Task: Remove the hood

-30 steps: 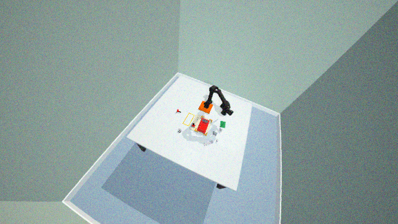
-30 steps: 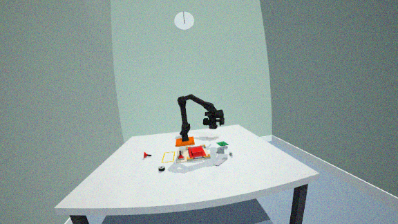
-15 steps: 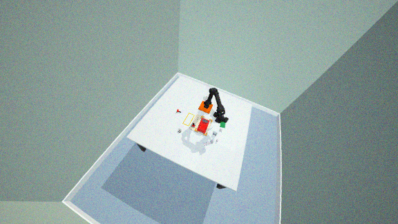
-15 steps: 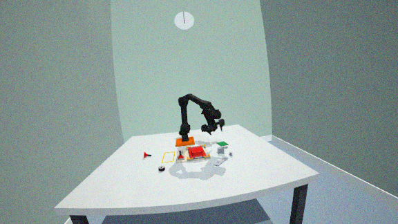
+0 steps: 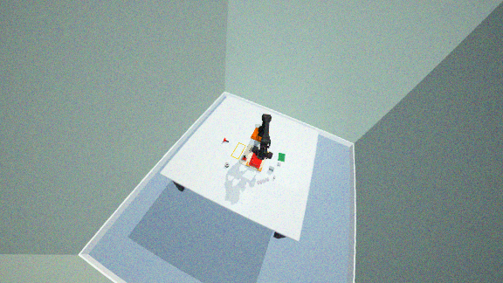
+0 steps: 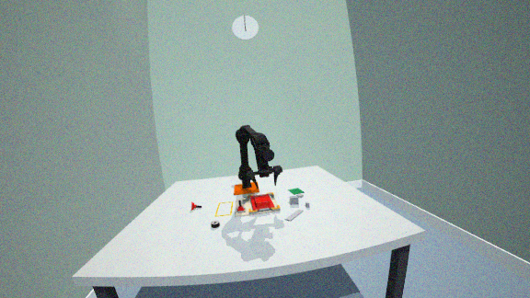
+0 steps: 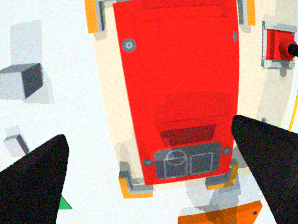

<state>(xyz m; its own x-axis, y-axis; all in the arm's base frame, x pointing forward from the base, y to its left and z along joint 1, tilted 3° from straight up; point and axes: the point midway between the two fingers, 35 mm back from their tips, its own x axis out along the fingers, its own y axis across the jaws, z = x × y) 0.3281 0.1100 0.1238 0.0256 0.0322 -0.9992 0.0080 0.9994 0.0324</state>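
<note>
Right now my gripper tip is 6 cm above the red hood, 3 cm to the left of it and 2 cm short of it. Also, from my gripper tip: grey bar 16 cm ahead, 11 cm to the left, 10 cm below; then green plate 19 cm to the left, 17 cm behind, 10 cm below; then black wheel 27 cm to the right, 17 cm ahead, 10 cm below.
</note>
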